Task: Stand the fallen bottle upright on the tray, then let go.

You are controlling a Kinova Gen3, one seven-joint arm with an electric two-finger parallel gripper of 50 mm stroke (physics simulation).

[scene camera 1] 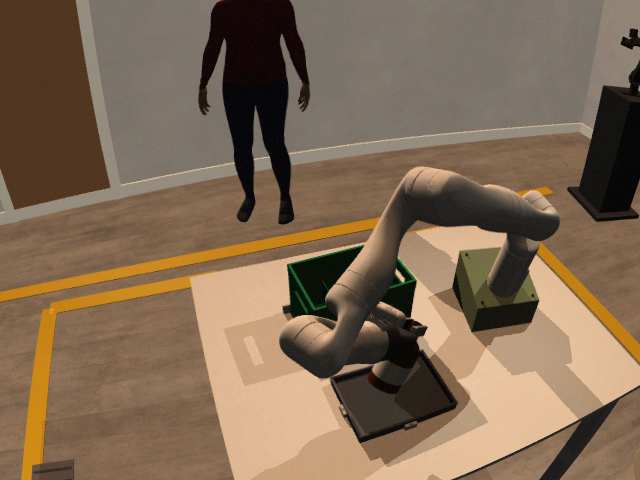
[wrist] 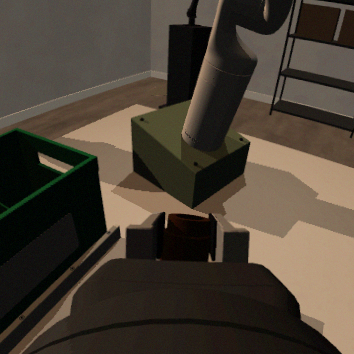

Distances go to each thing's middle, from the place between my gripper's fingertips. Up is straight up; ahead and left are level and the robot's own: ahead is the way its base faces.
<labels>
The brown bottle [scene camera 1: 387, 376] lies 5 cm ahead of my hand, 3 cm to the left of it and 6 cm below it.
</labels>
